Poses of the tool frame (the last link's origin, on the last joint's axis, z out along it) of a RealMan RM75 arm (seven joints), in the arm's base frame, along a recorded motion.
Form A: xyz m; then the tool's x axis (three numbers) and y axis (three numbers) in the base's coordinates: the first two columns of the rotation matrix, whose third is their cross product.
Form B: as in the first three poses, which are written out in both.
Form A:
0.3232 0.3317 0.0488 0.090 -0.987 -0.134 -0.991 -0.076 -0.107
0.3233 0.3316 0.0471 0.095 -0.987 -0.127 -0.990 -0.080 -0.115
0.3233 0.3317 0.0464 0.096 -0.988 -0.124 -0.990 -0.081 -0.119
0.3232 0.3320 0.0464 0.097 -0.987 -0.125 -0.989 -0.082 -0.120
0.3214 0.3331 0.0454 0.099 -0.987 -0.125 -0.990 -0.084 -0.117
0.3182 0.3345 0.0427 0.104 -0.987 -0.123 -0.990 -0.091 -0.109
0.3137 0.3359 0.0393 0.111 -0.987 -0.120 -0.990 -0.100 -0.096
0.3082 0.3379 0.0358 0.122 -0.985 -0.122 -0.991 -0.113 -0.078
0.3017 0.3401 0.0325 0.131 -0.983 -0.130 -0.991 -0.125 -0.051
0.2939 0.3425 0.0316 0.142 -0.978 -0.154 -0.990 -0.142 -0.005
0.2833 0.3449 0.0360 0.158 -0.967 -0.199 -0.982 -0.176 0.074
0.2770 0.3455 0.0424 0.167 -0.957 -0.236 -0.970 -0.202 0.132
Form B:
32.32 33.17 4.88 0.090 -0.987 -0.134 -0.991 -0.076 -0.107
32.33 33.16 4.71 0.095 -0.987 -0.127 -0.990 -0.080 -0.115
32.33 33.17 4.64 0.096 -0.988 -0.124 -0.990 -0.081 -0.119
32.32 33.20 4.64 0.097 -0.987 -0.125 -0.989 -0.082 -0.120
32.14 33.31 4.54 0.099 -0.987 -0.125 -0.990 -0.084 -0.117
31.82 33.45 4.27 0.104 -0.987 -0.123 -0.990 -0.091 -0.109
31.37 33.59 3.93 0.111 -0.987 -0.120 -0.990 -0.100 -0.096
30.82 33.79 3.58 0.122 -0.985 -0.122 -0.991 -0.113 -0.078
30.17 34.01 3.25 0.131 -0.983 -0.130 -0.991 -0.125 -0.051
29.39 34.25 3.16 0.142 -0.978 -0.154 -0.990 -0.142 -0.005
28.33 34.49 3.60 0.158 -0.967 -0.199 -0.982 -0.176 0.074
27.70 34.55 4.24 0.167 -0.957 -0.236 -0.970 -0.202 0.132

